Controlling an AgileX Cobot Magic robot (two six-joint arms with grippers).
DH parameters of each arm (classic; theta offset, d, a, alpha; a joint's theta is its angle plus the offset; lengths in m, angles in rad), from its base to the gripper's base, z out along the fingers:
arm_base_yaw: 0 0.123 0 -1.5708
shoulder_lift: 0.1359 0 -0.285 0
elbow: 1.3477 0 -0.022 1.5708
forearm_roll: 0 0.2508 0 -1.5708
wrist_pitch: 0 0 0.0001 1.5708
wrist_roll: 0 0.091 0 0
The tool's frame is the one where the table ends.
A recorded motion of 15 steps. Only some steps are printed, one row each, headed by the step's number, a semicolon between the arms.
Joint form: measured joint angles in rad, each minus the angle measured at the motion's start. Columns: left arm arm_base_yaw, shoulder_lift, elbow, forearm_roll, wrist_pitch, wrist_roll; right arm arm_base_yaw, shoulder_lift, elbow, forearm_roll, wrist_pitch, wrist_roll.
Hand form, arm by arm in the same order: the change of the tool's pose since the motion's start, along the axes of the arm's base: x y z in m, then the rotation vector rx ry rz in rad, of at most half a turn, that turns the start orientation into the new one. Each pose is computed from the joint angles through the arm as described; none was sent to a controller.
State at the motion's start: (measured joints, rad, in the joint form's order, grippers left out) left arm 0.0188 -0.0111 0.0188 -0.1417 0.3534 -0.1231; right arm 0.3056 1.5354 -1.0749 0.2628 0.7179 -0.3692
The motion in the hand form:
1: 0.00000 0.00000 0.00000 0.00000 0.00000 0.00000; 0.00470 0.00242 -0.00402 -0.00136 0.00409 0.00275
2: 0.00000 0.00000 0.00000 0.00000 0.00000 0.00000; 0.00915 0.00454 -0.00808 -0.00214 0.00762 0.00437
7: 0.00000 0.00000 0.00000 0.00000 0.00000 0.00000; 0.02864 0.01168 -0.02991 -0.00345 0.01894 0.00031
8: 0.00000 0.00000 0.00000 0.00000 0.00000 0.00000; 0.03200 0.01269 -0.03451 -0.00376 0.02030 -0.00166
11: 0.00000 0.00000 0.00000 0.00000 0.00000 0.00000; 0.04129 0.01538 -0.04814 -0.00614 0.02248 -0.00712
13: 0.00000 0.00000 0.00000 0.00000 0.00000 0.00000; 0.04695 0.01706 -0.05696 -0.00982 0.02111 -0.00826
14: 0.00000 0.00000 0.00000 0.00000 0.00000 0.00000; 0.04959 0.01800 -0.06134 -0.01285 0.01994 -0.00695
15: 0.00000 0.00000 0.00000 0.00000 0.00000 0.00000; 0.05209 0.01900 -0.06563 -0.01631 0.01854 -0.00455
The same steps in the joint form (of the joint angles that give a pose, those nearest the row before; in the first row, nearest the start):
1: 0.0000 0.0000 0.0000 0.0000 0.0000 0.0000; 0.0028 0.0230 -0.0102 0.0024 -0.0083 -0.0033
2: 0.0000 0.0000 0.0000 0.0000 0.0000 0.0000; 0.0049 0.0449 -0.0192 0.0055 -0.0173 -0.0066
7: 0.0000 0.0000 0.0000 0.0000 0.0000 0.0000; 0.0077 0.1426 -0.0493 0.0233 -0.0730 -0.0232
8: 0.0000 0.0000 0.0000 0.0000 0.0000 0.0000; 0.0076 0.1605 -0.0531 0.0270 -0.0856 -0.0265
11: 0.0000 0.0000 0.0000 0.0000 0.0000 0.0000; 0.0078 0.2114 -0.0633 0.0361 -0.1236 -0.0362
13: 0.0000 0.0000 0.0000 0.0000 0.0000 0.0000; 0.0085 0.2435 -0.0698 0.0401 -0.1492 -0.0440
14: 0.0000 0.0000 0.0000 0.0000 0.0000 0.0000; 0.0093 0.2593 -0.0731 0.0411 -0.1616 -0.0487
15: 0.0000 0.0000 0.0000 0.0000 0.0000 0.0000; 0.0105 0.2746 -0.0765 0.0419 -0.1735 -0.0541

